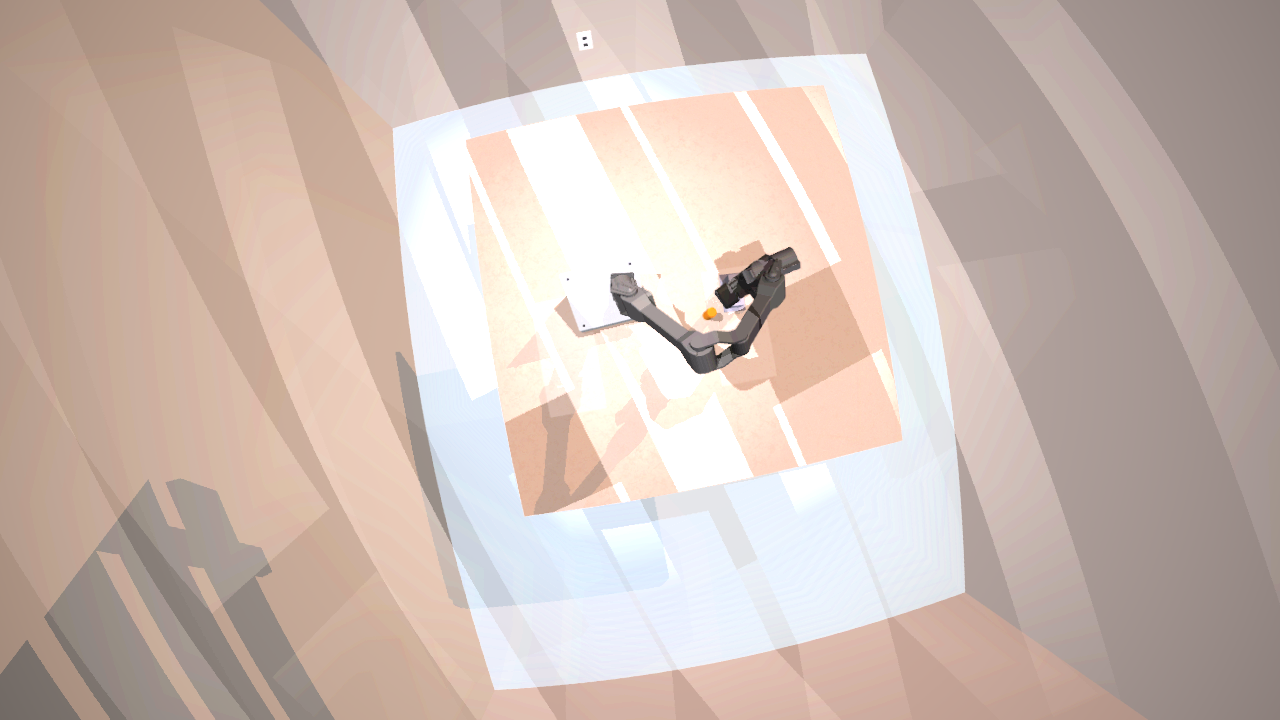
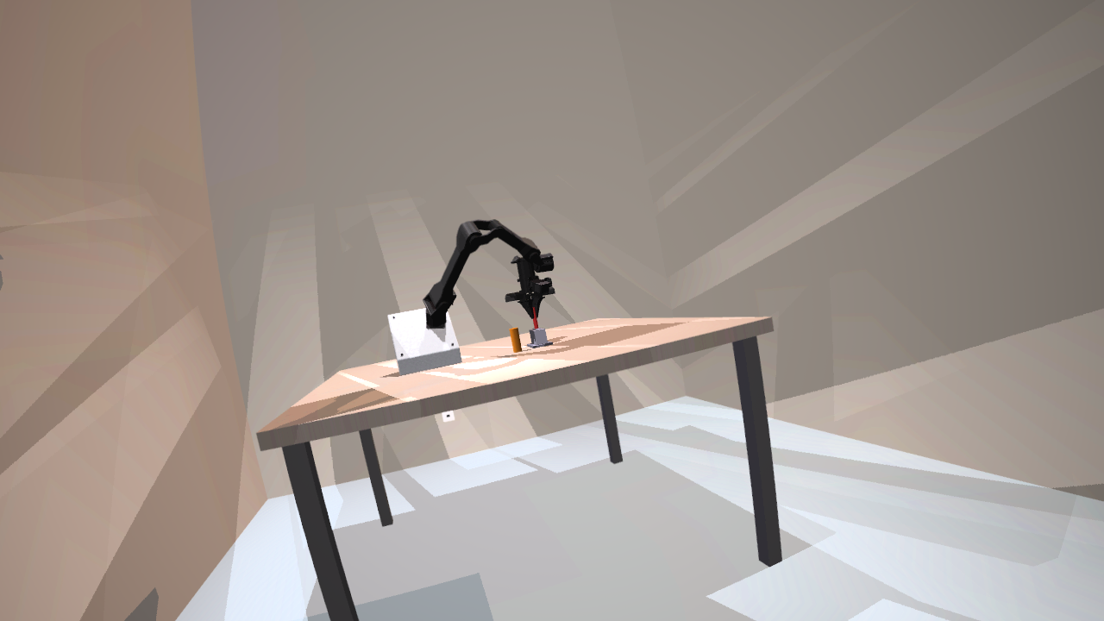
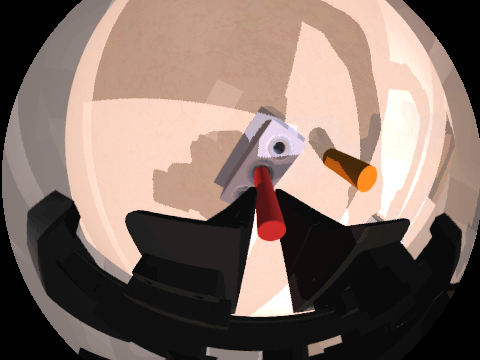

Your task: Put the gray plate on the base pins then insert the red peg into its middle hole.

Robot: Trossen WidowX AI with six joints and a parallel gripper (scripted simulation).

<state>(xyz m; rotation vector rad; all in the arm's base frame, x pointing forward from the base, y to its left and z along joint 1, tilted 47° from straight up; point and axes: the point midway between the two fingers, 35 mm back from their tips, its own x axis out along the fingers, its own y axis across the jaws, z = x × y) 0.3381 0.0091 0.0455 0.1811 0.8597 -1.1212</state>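
My gripper tip is right at the red peg. The rest, counted from my gripper tip: pin base (90 mm below); then yellow-orange object (90 mm behind, 70 mm to the right, 60 mm below); then gray plate (50 mm below).
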